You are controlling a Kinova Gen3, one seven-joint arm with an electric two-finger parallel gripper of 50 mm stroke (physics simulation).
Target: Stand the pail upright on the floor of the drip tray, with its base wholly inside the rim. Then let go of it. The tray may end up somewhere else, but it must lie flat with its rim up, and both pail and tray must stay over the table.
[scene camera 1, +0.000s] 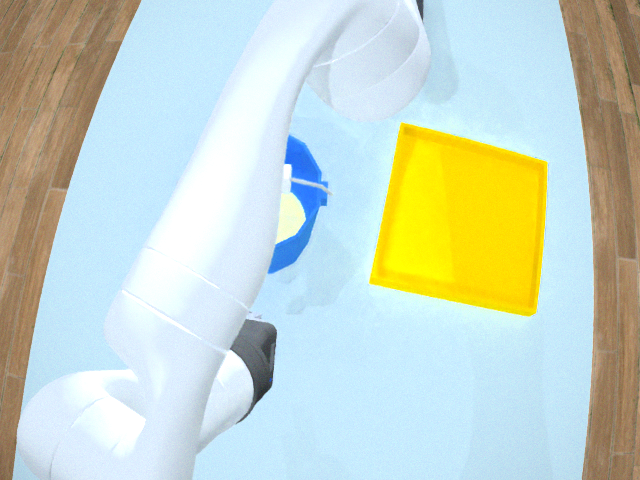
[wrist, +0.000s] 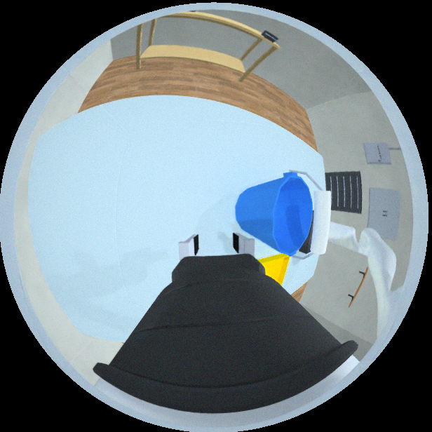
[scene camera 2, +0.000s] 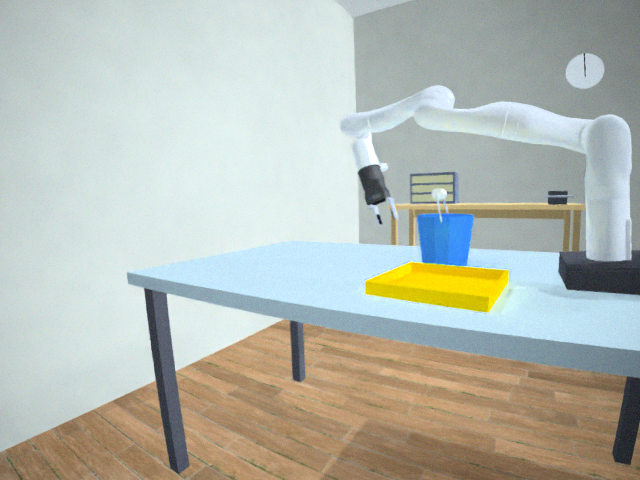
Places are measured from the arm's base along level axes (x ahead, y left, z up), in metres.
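Where they show: gripper, fingertip midpoint: (scene camera 2: pixel 387 221); arm's base at its link origin: (scene camera 2: pixel 607 257).
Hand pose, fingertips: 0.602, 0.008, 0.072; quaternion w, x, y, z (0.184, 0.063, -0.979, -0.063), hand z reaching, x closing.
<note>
Things, the pixels of their top centre, and the offset from my fingertips, as dx, dy, dz. Level surfaces: height alone.
- blue pail at its top centre: (scene camera 1: pixel 242 155) (scene camera 2: pixel 445 188) -0.173, -0.052, +0.101
- yellow drip tray at its top centre: (scene camera 1: pixel 470 214) (scene camera 2: pixel 441 275) -0.268, +0.239, -0.103
- light blue table at its surface level: dz -0.132
A blue pail (scene camera 1: pixel 299 250) (scene camera 2: pixel 445 240) (wrist: pixel 260 210) stands upright on the table, apart from the tray. Its bail with a white grip (scene camera 2: pixel 439 194) (wrist: pixel 321 222) is raised above the rim. In scene camera 1 the arm hides the pail's left part. The yellow drip tray (scene camera 1: pixel 491 222) (scene camera 2: pixel 439 283) (wrist: pixel 275 267) lies flat, rim up, to the right of the pail in scene camera 1 and in front of it in scene camera 2. My gripper (scene camera 2: pixel 386 215) (wrist: pixel 215 240) is open and empty, above table height and beside the pail; its fingertips are hidden in scene camera 1.
The light blue table (scene camera 1: pixel 439 387) (scene camera 2: pixel 232 279) (wrist: pixel 125 175) carries the pail, the tray and the arm's dark base (scene camera 2: pixel 594 276). The arm (scene camera 1: pixel 222 170) (scene camera 2: pixel 506 121) passes over the pail in scene camera 1. A wooden bench (scene camera 2: pixel 496 206) (wrist: pixel 195 55) stands beyond the table.
</note>
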